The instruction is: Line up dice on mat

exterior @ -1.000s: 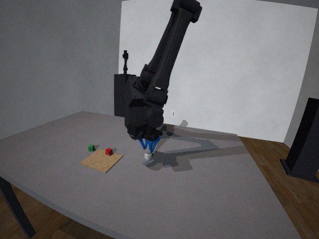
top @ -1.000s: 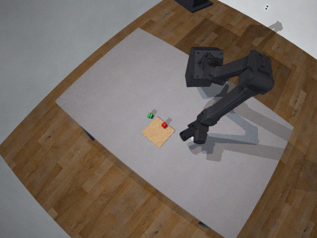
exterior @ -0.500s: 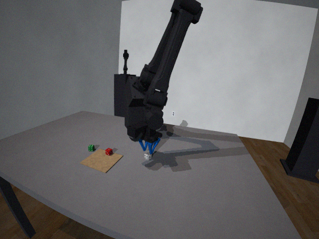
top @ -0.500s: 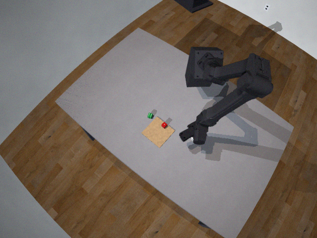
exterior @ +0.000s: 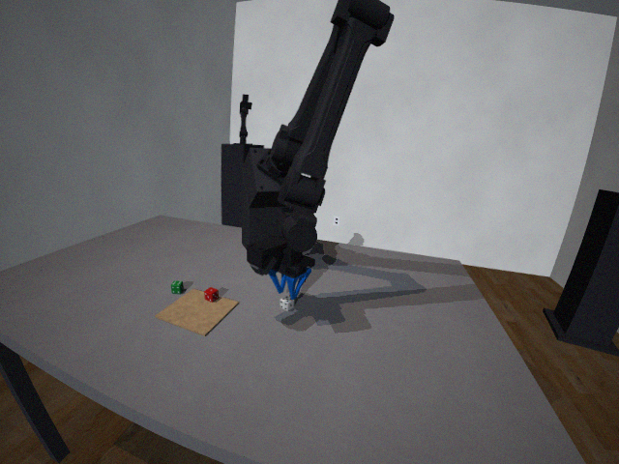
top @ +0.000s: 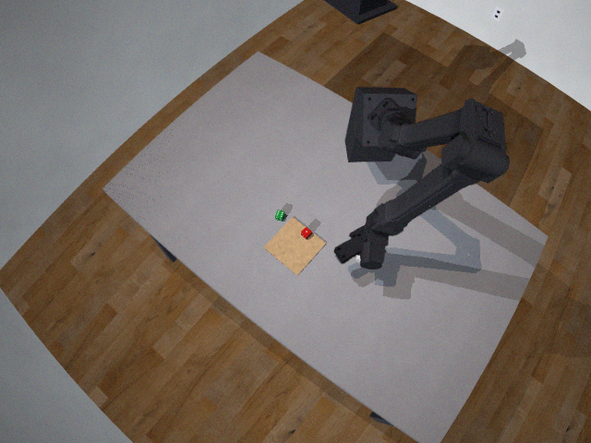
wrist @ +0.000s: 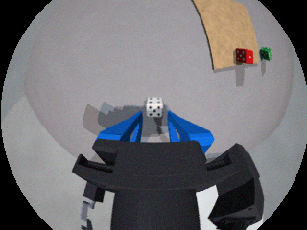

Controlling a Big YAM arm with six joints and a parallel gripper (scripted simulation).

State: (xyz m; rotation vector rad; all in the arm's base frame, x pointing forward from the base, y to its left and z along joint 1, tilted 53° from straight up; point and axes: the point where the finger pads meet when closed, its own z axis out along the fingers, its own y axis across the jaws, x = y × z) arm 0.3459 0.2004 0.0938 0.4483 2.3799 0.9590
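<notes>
My hand is 30 mm above the white die. Also, from my hand: tan mat (160 mm to the right, 140 mm ahead, 40 mm below); red die (160 mm to the right, 90 mm ahead, 30 mm below); green die (260 mm to the right, 120 mm ahead, 30 mm below).
</notes>
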